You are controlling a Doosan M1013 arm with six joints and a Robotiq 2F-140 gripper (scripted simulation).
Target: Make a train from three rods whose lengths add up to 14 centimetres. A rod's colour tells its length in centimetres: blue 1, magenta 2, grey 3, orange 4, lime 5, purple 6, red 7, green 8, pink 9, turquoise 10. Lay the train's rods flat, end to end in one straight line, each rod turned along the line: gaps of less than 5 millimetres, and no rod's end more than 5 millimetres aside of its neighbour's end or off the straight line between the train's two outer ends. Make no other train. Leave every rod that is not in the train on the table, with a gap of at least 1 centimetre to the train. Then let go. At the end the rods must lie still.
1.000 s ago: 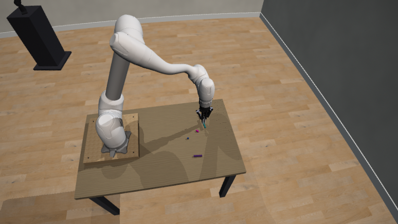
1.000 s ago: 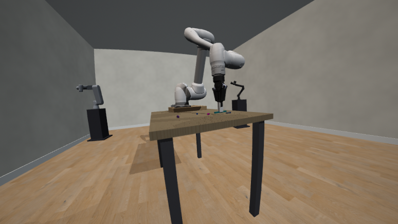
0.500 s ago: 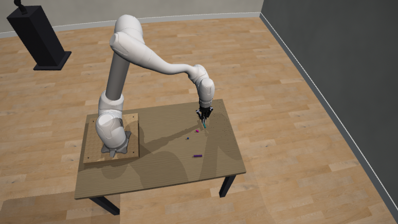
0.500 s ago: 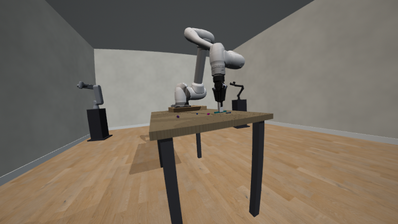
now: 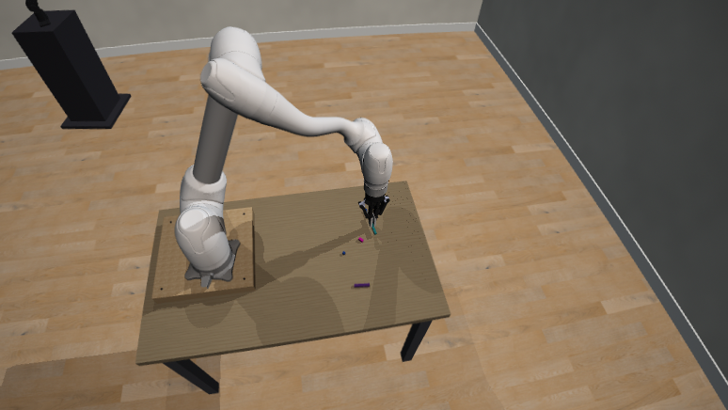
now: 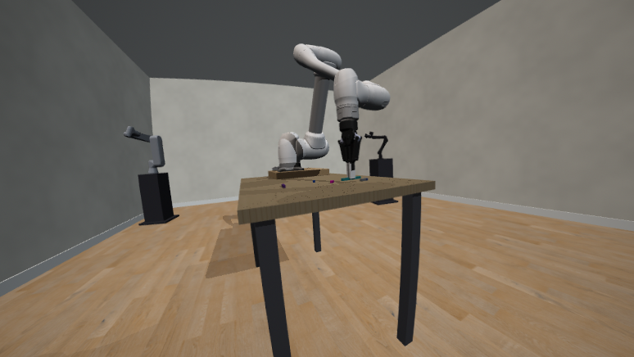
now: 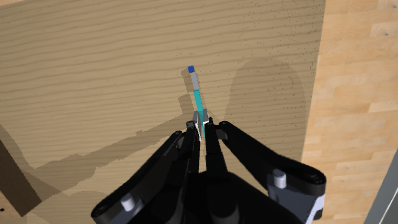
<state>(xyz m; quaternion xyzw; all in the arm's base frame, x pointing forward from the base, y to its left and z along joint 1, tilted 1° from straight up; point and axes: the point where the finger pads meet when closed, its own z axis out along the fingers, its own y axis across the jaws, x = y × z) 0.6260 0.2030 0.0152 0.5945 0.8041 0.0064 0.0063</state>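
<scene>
Right now the turquoise rod is 3 cm below my hand. From my hand the other things lie so: purple rod 4 cm behind, 28 cm to the right, 5 cm below; grey rod 2 cm behind, 6 cm to the left, 5 cm below; magenta rod 5 cm behind, 7 cm to the right, 5 cm below.
</scene>
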